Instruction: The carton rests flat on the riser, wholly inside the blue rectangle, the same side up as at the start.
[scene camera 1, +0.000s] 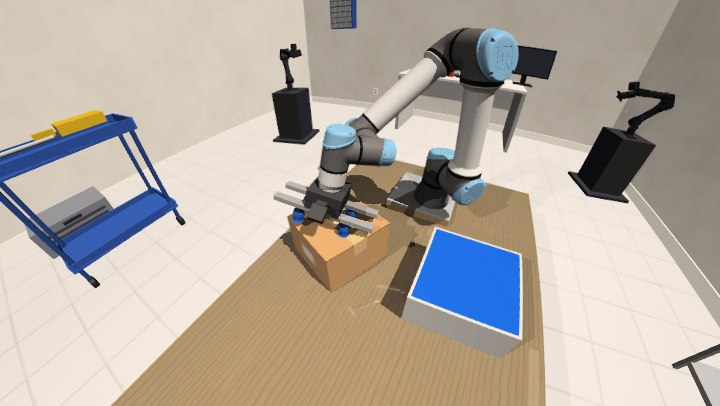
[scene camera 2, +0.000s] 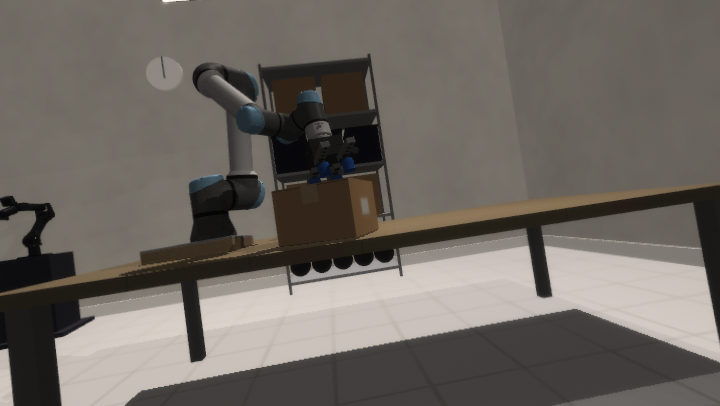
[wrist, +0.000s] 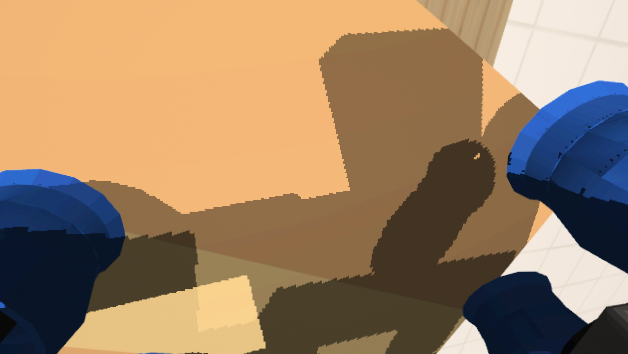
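The brown carton stands flat on the wooden table, left of the riser. The riser is a white block whose top is the blue rectangle; nothing lies on it. My suction gripper sits on the carton's top with its blue cups touching it. In the wrist view, the cups press down near the top's corners, one close to the edge. The carton's underside rests on the table.
A blue cart stands to the left on the floor. Black pedestals with camera arms stand behind and to the right. A shelf rack stands behind the table. The arm's base is at the table's far end.
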